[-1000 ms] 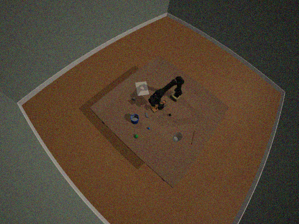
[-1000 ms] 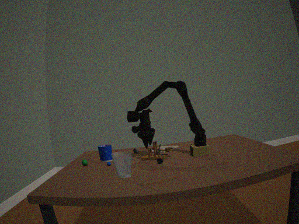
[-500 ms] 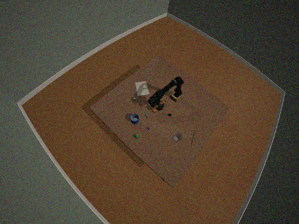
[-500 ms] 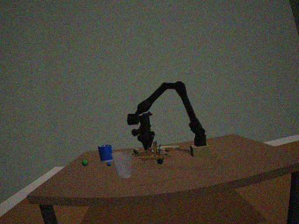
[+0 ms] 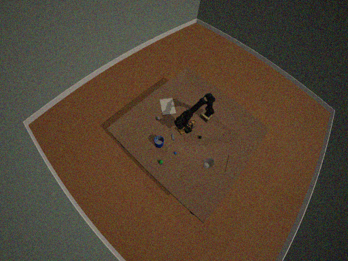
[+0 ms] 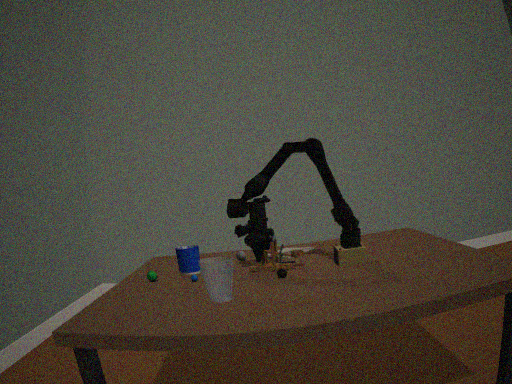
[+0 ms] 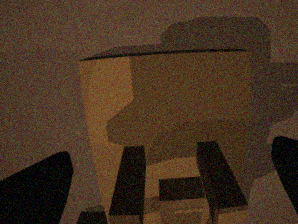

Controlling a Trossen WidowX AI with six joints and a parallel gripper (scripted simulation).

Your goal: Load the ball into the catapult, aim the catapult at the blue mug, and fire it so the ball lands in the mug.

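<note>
My gripper tip is now 50 mm past the dark ball, 190 mm to the right of it and 20 mm above it. The rest, counted from my gripper tip: small blue ball: 240 mm ahead, 100 mm to the left, 30 mm below; grey ball: 70 mm ahead, 270 mm to the right, 20 mm below; wooden catapult: 60 mm behind, 40 mm to the left, 10 mm above.
</note>
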